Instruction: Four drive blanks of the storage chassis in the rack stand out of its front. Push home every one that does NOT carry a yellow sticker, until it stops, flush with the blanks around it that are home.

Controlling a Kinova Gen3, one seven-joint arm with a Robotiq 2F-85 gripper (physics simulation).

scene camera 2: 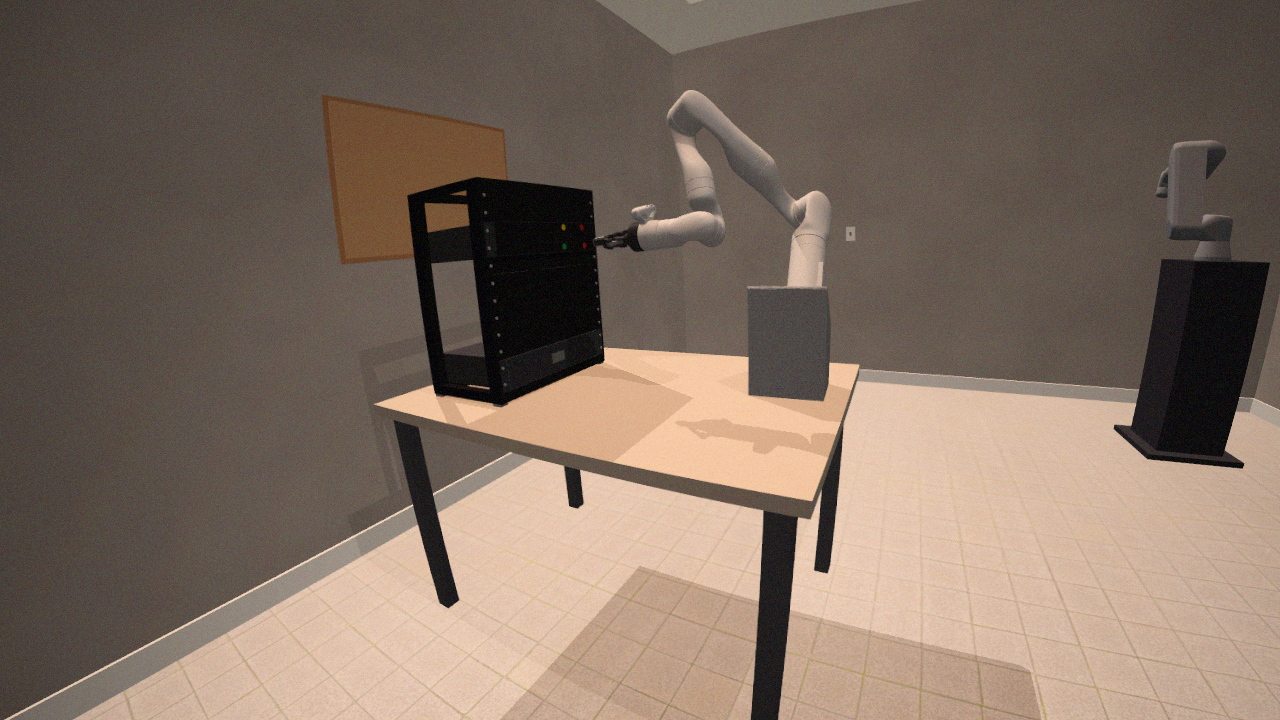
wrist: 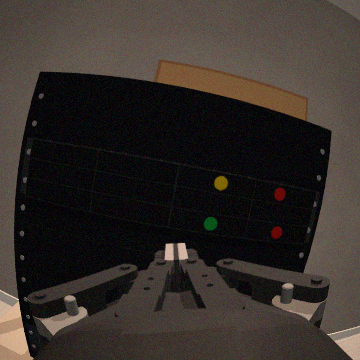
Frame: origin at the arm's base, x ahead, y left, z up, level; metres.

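Seen in the pictures: gripper, fingertip midpoint: [scene camera 2: 594, 242] [wrist: 175, 255]; arm's base at its link origin: [scene camera 2: 804, 300].
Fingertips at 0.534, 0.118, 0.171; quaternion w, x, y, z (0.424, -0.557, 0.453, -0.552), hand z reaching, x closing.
Pixels of each thing's top centre, then the offset from my fingertips to it, as dx, dy, dz. Level surfaces: height alone.
- rack at its top centre: [wrist: 184, 110] [scene camera 2: 508, 191] +0.302, +0.003, +0.180
- yellow sticker at its top centre: [wrist: 221, 175] [scene camera 2: 563, 224] +0.149, -0.058, +0.064
- green sticker at its top centre: [wrist: 211, 216] [scene camera 2: 564, 243] +0.149, -0.055, +0.007
- wooden table at its surface level: dz -0.411
The black storage chassis [scene camera 2: 528, 237] [wrist: 135, 185] sits in the upper part of the rack [scene camera 2: 490, 313] [wrist: 125, 107]. Its front shows a grid of dark blanks. A yellow sticker [scene camera 2: 563, 227] [wrist: 221, 183] is in the top row, with a green sticker [scene camera 2: 563, 246] [wrist: 210, 223] below it. Two red stickers, an upper one [scene camera 2: 581, 227] [wrist: 280, 194] and a lower one [scene camera 2: 584, 245] [wrist: 276, 232], are in the rightmost column. The front is too dark to tell which blanks stand out. My gripper [scene camera 2: 597, 240] [wrist: 175, 255] is shut and empty, in front of the rack, apart from it in the wrist view.
The rack stands on a wooden table [scene camera 2: 572, 420]. The arm's grey base block [scene camera 2: 787, 342] stands on the same table. A cork board [scene camera 2: 375, 179] [wrist: 235, 87] hangs on the wall behind the rack. Another arm [scene camera 2: 1188, 192] stands on a black pedestal [scene camera 2: 1194, 358] at the far right.
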